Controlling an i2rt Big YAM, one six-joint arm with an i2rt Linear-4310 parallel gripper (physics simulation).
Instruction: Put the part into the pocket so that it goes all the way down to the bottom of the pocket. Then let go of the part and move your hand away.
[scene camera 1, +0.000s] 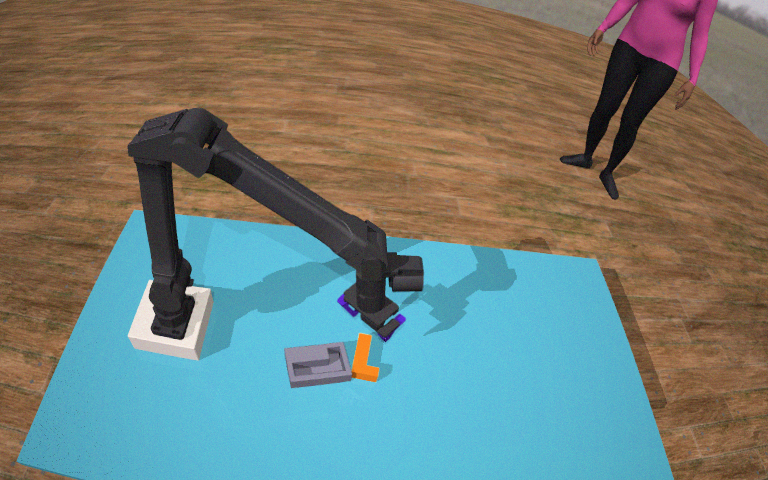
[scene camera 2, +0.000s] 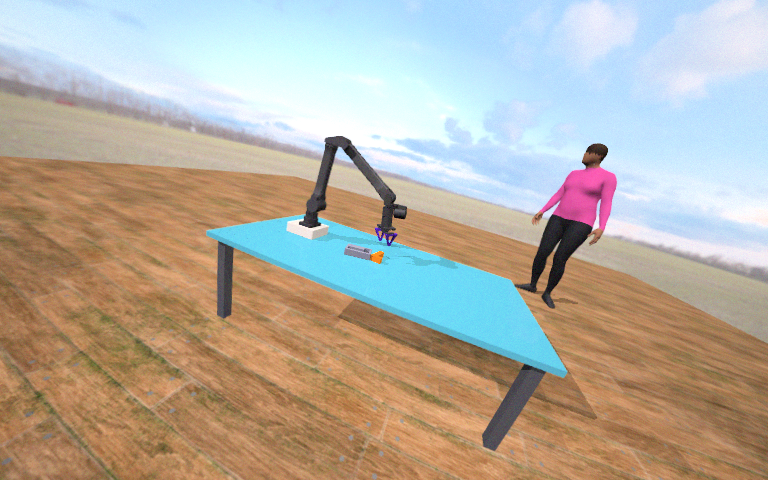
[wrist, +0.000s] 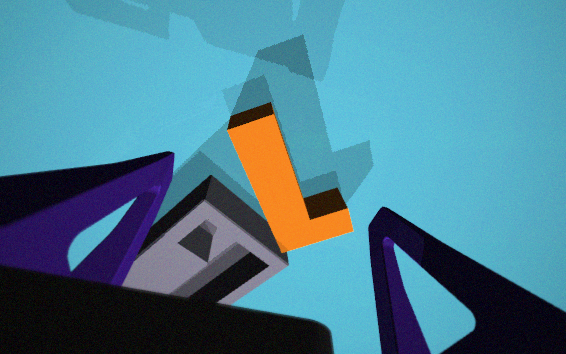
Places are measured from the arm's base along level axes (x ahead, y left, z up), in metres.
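Where they show: gripper, fingertip midpoint: (scene camera 1: 370, 327) (scene camera 2: 384, 243) (wrist: 280, 192); arm's base at its link origin: (scene camera 1: 173, 316) (scene camera 2: 310, 224).
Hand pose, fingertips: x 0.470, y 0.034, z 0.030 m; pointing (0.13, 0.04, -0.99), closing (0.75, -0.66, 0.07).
Note:
Each offset is from my fingertips to the top centre of the thing. "pt": to the spot under its first point. Level surfaces: height alone.
The orange L-shaped part @(0.003 m ahead, 0.038 m right, 0.057 m down) (scene camera 1: 361, 362) (scene camera 2: 377, 257) (wrist: 295, 232) is outside the pocket @(pt 0.104 m back, 0.072 m right, 0.081 m down) (scene camera 1: 320, 366), at the right end of the grey block @(0.112 m back, 0.076 m right, 0.051 m down) (scene camera 1: 311, 354) (scene camera 2: 357, 254) (wrist: 160, 260). In the wrist view its corner overlaps the block's near corner; whether it leans on the block or lies flat beside it I cannot tell. The pocket in the block's top is empty where it shows. My gripper (scene camera 1: 370, 319) (scene camera 2: 385, 242) (wrist: 280, 192) is open, with its purple fingers wide apart. It is above and a little behind the part in the first scene view, touching neither part nor block.
The arm's white base block (scene camera 1: 164, 346) (scene camera 2: 307, 229) stands at the left of the blue table @(0.087 m down) (scene camera 1: 481, 407) (scene camera 2: 441, 300). A person (scene camera 1: 656, 50) (scene camera 2: 586, 195) in a pink top stands on the wooden floor beyond the table's far right side.

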